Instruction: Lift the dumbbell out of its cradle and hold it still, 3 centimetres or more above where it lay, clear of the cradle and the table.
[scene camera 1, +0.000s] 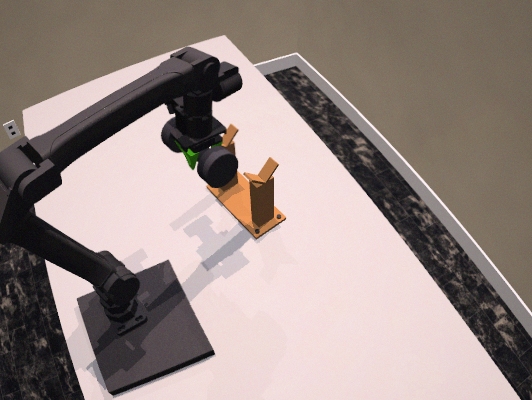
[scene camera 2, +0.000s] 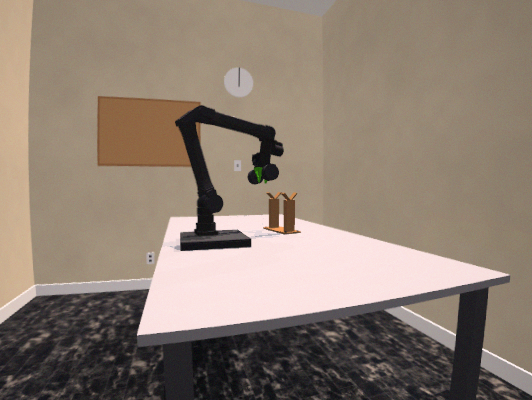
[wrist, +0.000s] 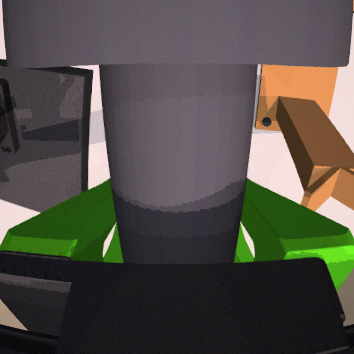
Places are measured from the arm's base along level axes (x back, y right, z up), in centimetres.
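Pixels of known places: gripper, fingertip midpoint: (scene camera 2: 262, 182); arm's base, link origin: (scene camera 1: 123, 309) (scene camera 2: 206, 233).
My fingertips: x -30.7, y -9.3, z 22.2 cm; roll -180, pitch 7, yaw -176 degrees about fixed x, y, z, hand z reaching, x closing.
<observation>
For each thing: its middle in the pictures, then the offset to it from my fingertips. Level surfaces: height alone.
- dark grey dumbbell, body centre: (wrist: 178, 236) (scene camera 1: 197, 149) (scene camera 2: 262, 174) dx -0.4, dy -0.5, dz +4.2 cm
- orange cradle, body centre: (wrist: 330, 72) (scene camera 1: 242, 178) (scene camera 2: 281, 211) dx -12.2, dy -2.7, dz -15.1 cm
- table, surface height: dz -25.3 cm
The dark grey dumbbell (scene camera 1: 218, 167) (scene camera 2: 270, 172) (wrist: 175, 135) has two round heads and a thick handle. It hangs roughly level in the air. My gripper (scene camera 1: 201, 156) (scene camera 2: 262, 177) (wrist: 177, 173), with green fingers, is shut on its handle from above. The orange cradle (scene camera 1: 262, 202) (scene camera 2: 289, 216) (wrist: 300, 82) stands on the table (scene camera 1: 350, 300) (scene camera 2: 320, 280) with its two V-topped posts unoccupied. In the scene camera 2 view the dumbbell is above the post tops and to their left, with a visible gap. The far fingertip is partly hidden in the scene camera 1 view.
The arm's dark base plate (scene camera 1: 165, 320) (scene camera 2: 215, 243) (wrist: 45, 145) lies on the table beside the cradle, a short way off. The cradle's posts stand tall, close to the lower right of the held dumbbell in the scene camera 2 view.
</observation>
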